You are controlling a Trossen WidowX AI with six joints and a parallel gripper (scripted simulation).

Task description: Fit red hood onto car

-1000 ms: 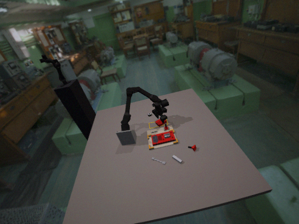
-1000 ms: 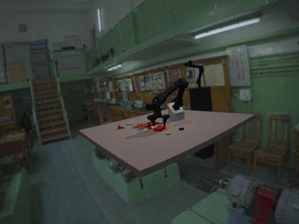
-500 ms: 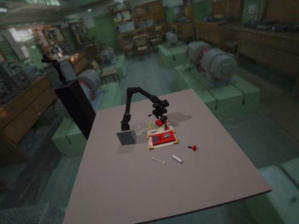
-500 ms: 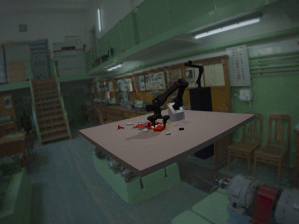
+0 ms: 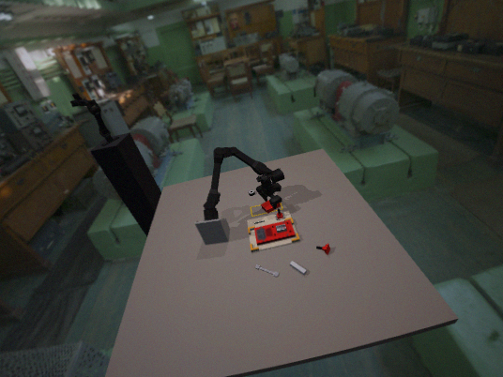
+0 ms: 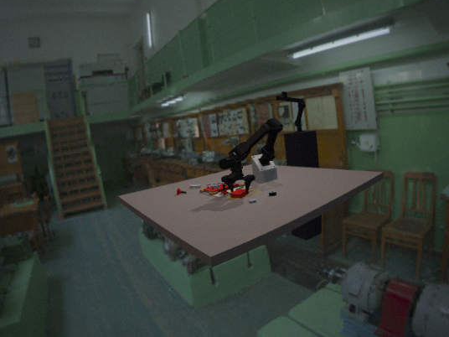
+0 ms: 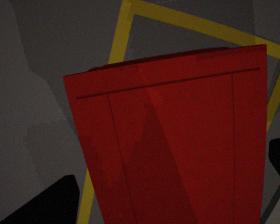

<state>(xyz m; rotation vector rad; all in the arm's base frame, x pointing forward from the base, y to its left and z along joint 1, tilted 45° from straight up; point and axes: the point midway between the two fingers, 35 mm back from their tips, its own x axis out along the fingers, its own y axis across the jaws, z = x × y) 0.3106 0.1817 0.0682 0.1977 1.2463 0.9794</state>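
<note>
The red hood is right at my gripper tip. From my gripper tip the other things lie so: grey wrench (430 mm to the right, 50 mm behind, 10 mm below).
</note>
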